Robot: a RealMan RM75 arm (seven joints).
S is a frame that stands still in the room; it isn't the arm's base.
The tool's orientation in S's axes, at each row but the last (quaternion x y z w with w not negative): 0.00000 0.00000 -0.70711 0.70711; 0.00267 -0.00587 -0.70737 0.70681; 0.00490 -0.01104 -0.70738 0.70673; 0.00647 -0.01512 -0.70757 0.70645; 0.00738 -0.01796 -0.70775 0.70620; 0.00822 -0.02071 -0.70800 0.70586; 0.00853 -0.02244 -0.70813 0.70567; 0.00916 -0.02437 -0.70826 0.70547; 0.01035 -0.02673 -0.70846 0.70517; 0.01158 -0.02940 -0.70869 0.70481; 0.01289 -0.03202 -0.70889 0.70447
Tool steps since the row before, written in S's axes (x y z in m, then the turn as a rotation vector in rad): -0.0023 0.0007 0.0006 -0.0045 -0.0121 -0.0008; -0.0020 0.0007 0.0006 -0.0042 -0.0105 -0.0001; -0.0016 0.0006 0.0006 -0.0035 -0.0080 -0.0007; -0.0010 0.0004 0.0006 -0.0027 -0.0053 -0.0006; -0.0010 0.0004 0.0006 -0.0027 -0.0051 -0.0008; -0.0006 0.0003 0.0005 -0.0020 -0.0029 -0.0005; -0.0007 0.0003 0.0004 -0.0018 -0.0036 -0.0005; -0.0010 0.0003 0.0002 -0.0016 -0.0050 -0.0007; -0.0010 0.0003 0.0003 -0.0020 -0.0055 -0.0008; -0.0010 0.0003 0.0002 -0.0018 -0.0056 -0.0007; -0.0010 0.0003 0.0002 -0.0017 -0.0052 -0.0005
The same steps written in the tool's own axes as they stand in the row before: -0.0007 -0.0023 0.0006 0.0121 -0.0045 -0.0008; -0.0007 -0.0020 0.0006 0.0105 -0.0042 -0.0001; -0.0006 -0.0016 0.0006 0.0080 -0.0035 -0.0007; -0.0004 -0.0010 0.0006 0.0053 -0.0027 -0.0006; -0.0004 -0.0010 0.0006 0.0051 -0.0027 -0.0008; -0.0003 -0.0006 0.0005 0.0029 -0.0020 -0.0005; -0.0003 -0.0007 0.0004 0.0036 -0.0018 -0.0005; -0.0003 -0.0010 0.0003 0.0050 -0.0016 -0.0007; -0.0003 -0.0010 0.0004 0.0055 -0.0020 -0.0008; -0.0003 -0.0010 0.0003 0.0056 -0.0018 -0.0007; -0.0003 -0.0010 0.0003 0.0052 -0.0017 -0.0005
